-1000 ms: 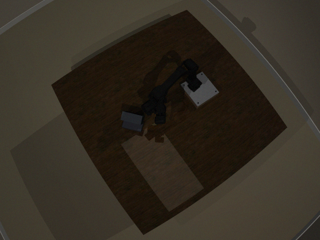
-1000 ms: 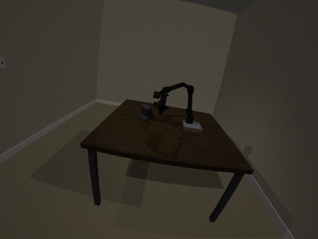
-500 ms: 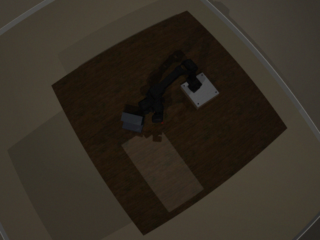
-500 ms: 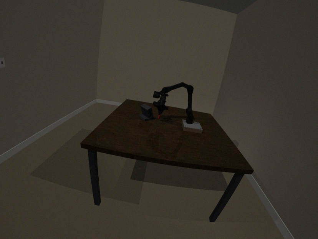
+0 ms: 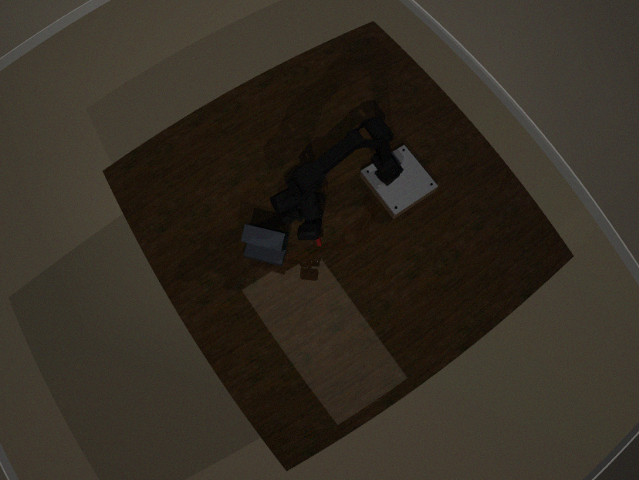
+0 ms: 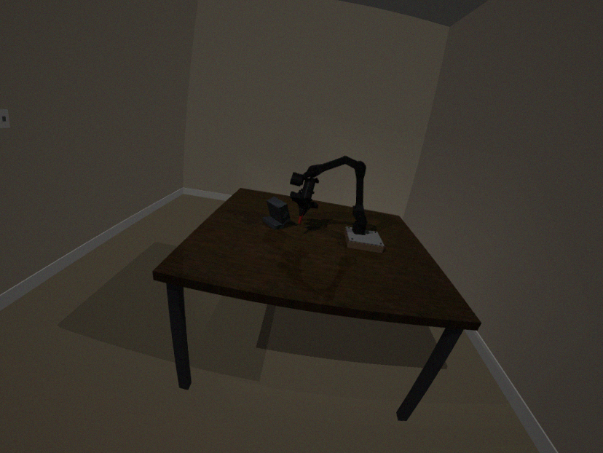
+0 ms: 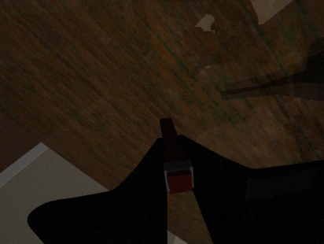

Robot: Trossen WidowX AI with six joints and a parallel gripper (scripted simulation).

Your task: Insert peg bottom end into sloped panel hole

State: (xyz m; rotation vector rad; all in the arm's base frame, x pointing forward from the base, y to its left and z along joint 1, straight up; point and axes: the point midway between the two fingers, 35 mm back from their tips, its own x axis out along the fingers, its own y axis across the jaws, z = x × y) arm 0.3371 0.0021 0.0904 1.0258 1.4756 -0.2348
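Now: the sloped panel 12 cm ahead of my gripper tip, 11 cm to the right of it and 2 cm below it. Also, from my gripper tip: peg: 1 cm to the right, 2 cm above.
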